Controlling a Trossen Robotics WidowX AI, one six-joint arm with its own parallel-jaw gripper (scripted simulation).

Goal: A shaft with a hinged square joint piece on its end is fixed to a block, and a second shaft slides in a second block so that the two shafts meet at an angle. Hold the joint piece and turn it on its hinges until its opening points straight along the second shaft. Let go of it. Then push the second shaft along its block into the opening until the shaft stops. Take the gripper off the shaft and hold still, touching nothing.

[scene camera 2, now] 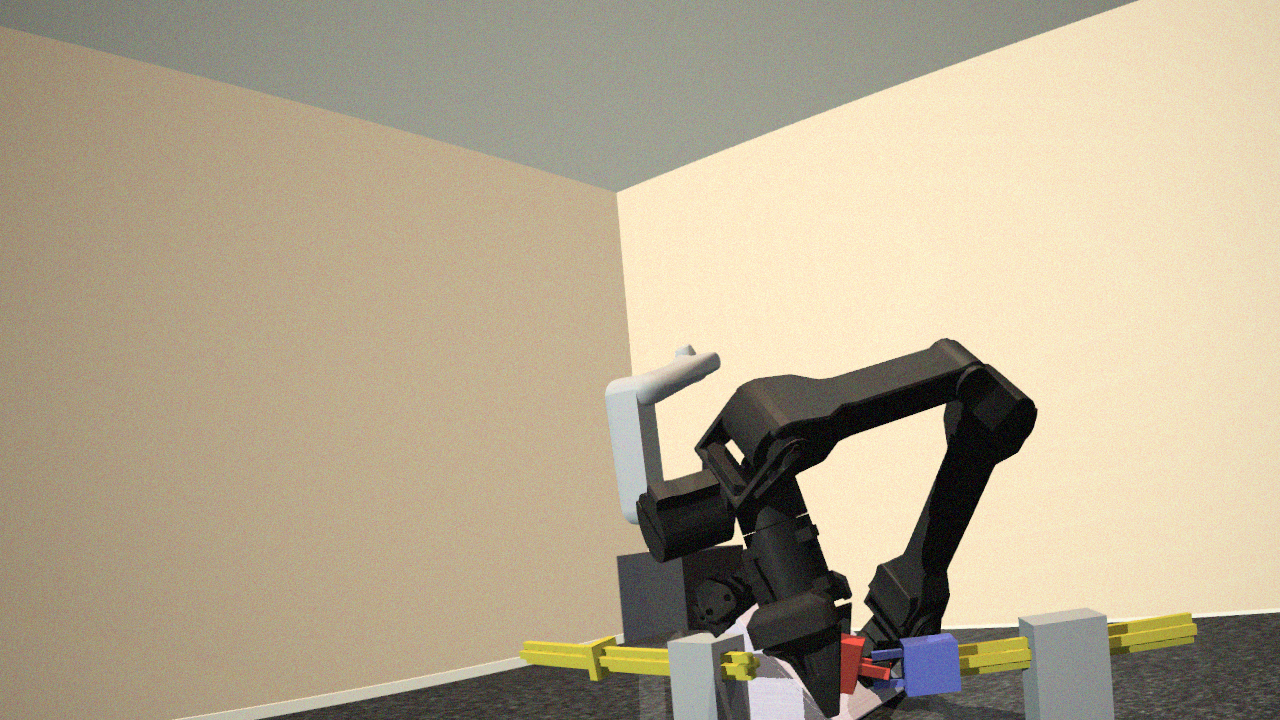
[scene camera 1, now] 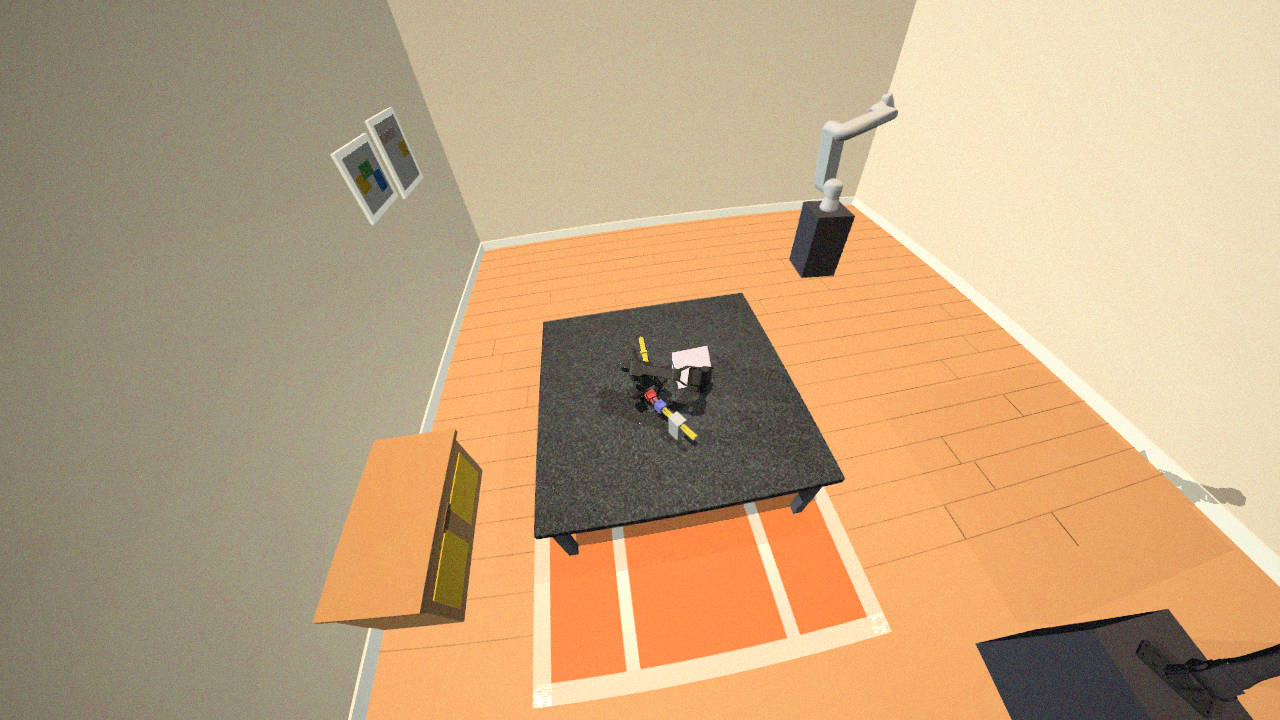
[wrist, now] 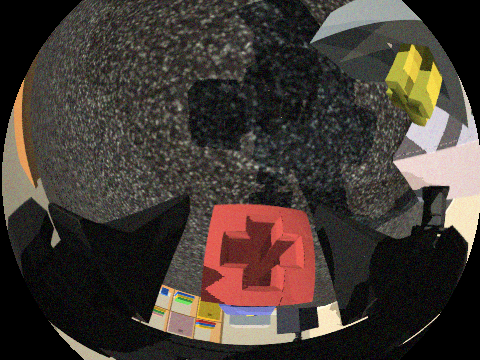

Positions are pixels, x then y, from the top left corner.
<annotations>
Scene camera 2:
my gripper: 838,704
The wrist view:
my gripper: 254,208
yellow sliding shaft: 414,83
red square joint piece: 256,255
</annotations>
